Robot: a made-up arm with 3 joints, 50 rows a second.
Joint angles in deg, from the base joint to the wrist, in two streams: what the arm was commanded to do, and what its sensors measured. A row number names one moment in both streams.
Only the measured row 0 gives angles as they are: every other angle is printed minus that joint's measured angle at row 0.
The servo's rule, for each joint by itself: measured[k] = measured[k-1] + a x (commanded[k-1-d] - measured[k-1]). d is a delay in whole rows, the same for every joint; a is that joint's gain. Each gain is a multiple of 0.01, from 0.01 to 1. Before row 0 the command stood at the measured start. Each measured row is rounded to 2 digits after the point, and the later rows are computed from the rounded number. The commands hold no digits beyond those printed.
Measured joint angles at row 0: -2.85, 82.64, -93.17
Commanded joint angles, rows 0 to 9: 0.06, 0.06, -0.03; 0.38, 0.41, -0.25; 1.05, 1.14, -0.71; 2.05, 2.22, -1.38; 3.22, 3.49, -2.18; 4.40, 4.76, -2.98; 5.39, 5.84, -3.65; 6.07, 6.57, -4.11; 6.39, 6.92, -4.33; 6.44, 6.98, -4.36
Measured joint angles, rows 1 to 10: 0.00, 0.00, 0.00; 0.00, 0.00, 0.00; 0.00, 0.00, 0.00; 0.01, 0.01, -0.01; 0.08, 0.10, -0.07; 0.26, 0.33, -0.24; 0.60, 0.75, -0.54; 1.10, 1.35, -0.97; 1.73, 2.10, -1.49; 2.43, 2.92, -2.05
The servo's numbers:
d 3
a 0.19 0.22 0.26

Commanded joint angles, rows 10 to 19: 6.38, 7.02, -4.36; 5.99, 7.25, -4.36; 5.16, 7.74, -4.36; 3.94, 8.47, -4.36; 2.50, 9.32, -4.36; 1.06, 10.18, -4.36; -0.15, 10.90, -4.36; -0.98, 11.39, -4.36; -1.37, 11.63, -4.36; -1.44, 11.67, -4.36
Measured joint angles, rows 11 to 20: 3.12, 3.72, -2.59; 3.74, 4.42, -3.04; 4.25, 4.98, -3.38; 4.65, 5.43, -3.63; 4.90, 5.83, -3.82; 4.95, 6.25, -3.96; 4.76, 6.74, -4.06; 4.33, 7.31, -4.14; 3.71, 7.94, -4.20; 2.98, 8.59, -4.24
